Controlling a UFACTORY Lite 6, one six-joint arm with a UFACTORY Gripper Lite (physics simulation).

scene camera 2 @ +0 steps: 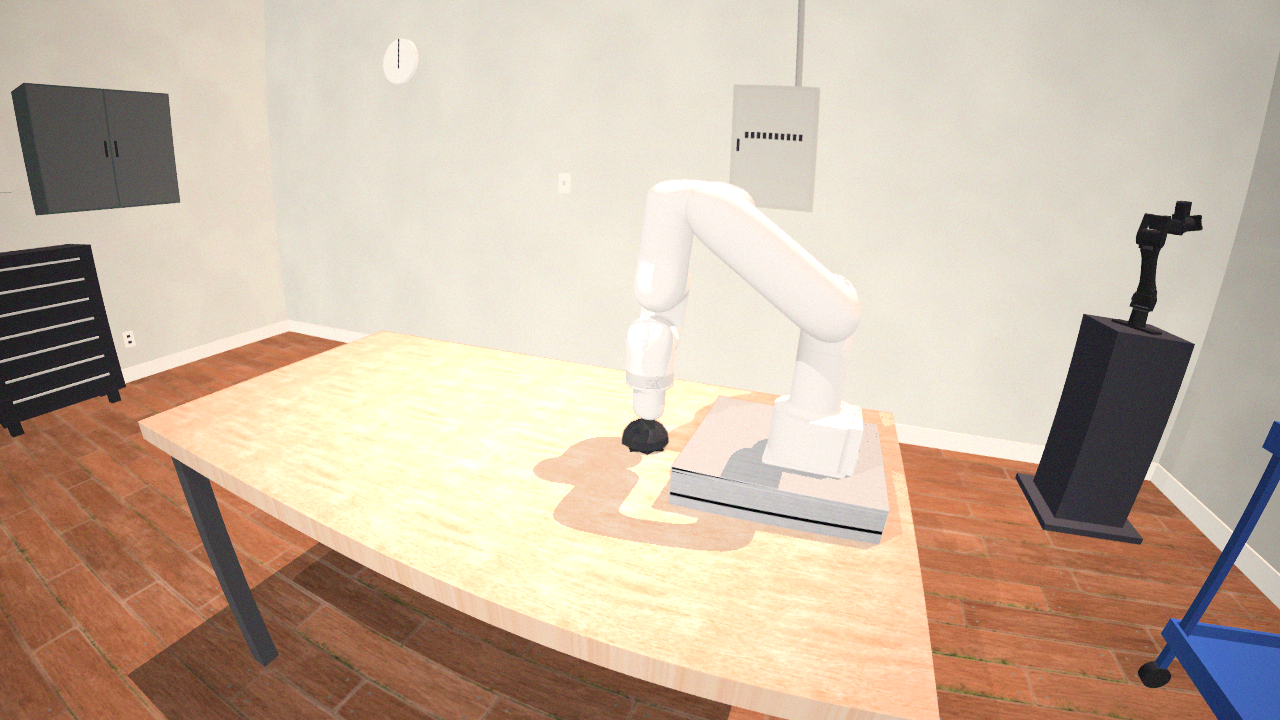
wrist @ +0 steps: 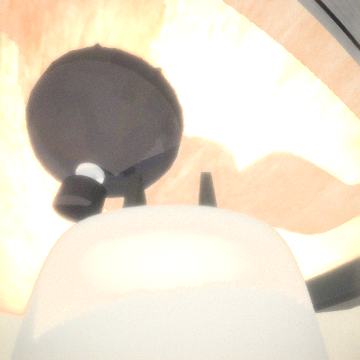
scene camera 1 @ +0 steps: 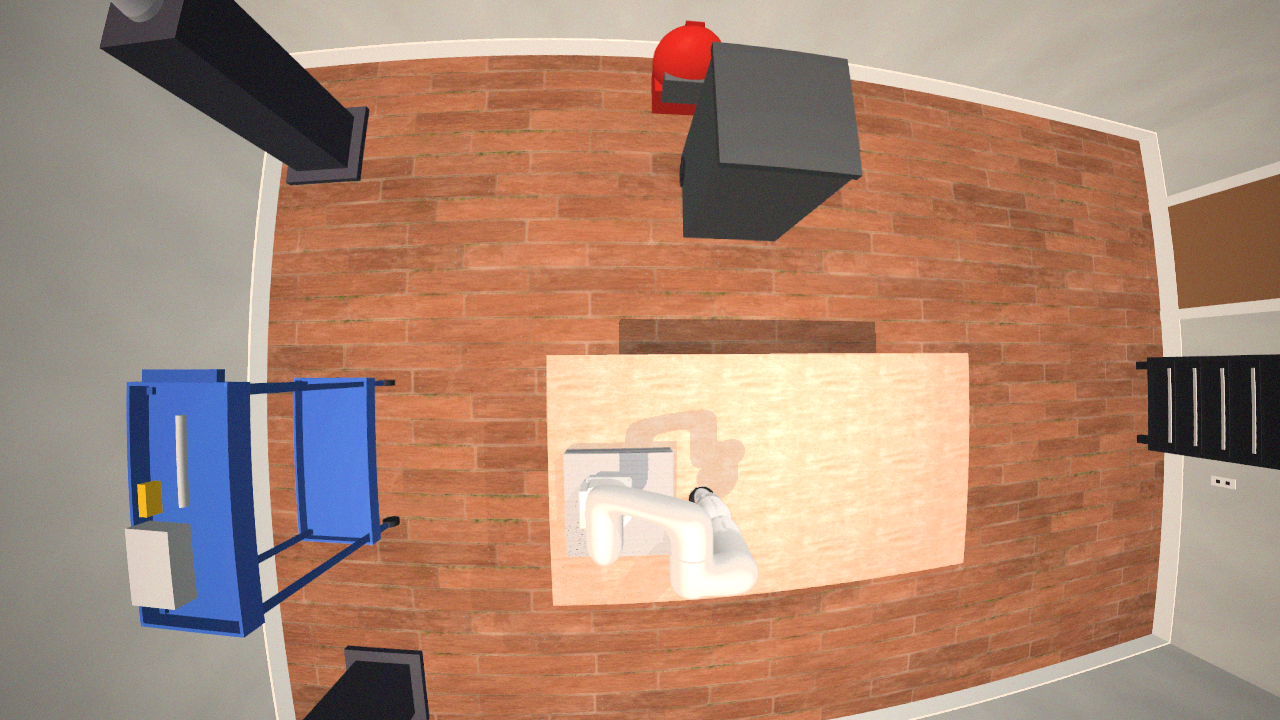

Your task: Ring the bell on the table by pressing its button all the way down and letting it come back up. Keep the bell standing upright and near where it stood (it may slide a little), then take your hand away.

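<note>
The black dome bell (scene camera 1: 696, 493) (scene camera 2: 645, 437) (wrist: 105, 115) stands upright on the table (scene camera 1: 850, 447) (scene camera 2: 402, 501), near the arm's base plate. Its black button (wrist: 80, 197) on a pale stem shows at the dome's lower left in the wrist view; in scene camera 2 it cannot be made out. My gripper (wrist: 171, 186) is open, with a gap between its two dark fingers and nothing held. It is low at the bell. In the wrist view the left finger overlaps the dome's lower edge, and the button lies left of that finger, outside the gap. Contact cannot be told.
The grey base plate (scene camera 1: 657, 528) (scene camera 2: 778, 513) under the arm is close to the bell. A blue cart (scene camera 1: 332, 461), a dark grey cabinet (scene camera 1: 783, 111) and a black pedestal (scene camera 2: 1105, 429) stand on the floor away from the table.
</note>
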